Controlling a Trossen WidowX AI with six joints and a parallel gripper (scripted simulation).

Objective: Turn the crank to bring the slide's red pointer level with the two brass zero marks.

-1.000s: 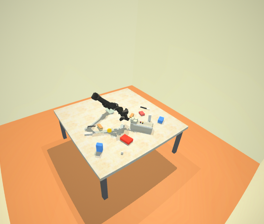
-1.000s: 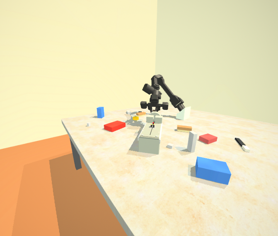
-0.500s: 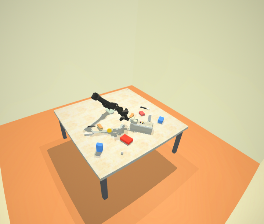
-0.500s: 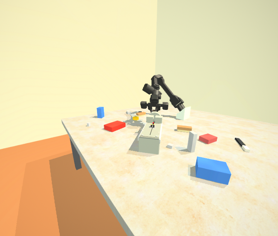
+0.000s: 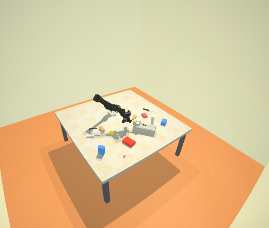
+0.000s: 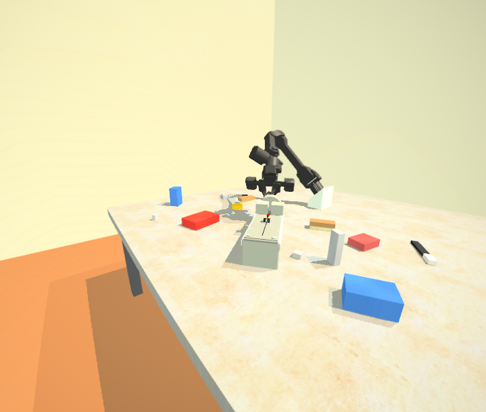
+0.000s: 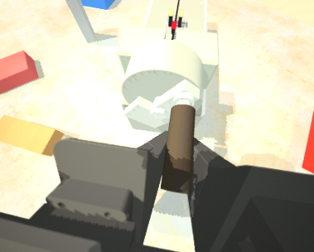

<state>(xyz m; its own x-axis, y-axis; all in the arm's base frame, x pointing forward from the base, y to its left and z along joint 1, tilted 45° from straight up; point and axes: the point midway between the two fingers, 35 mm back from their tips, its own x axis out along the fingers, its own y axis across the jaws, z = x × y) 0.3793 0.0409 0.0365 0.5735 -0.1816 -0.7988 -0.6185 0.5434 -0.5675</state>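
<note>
Right now my gripper tip is 20 mm below the crank and 10 mm to the right of it. From my gripper tip the other things lie so: brown crank handle: 30 mm above, 10 mm to the right, 10 mm behind; then red pointer: 100 mm to the left, 100 mm ahead; then yellow disc: 240 mm to the right, 80 mm below, 40 mm behind.
</note>
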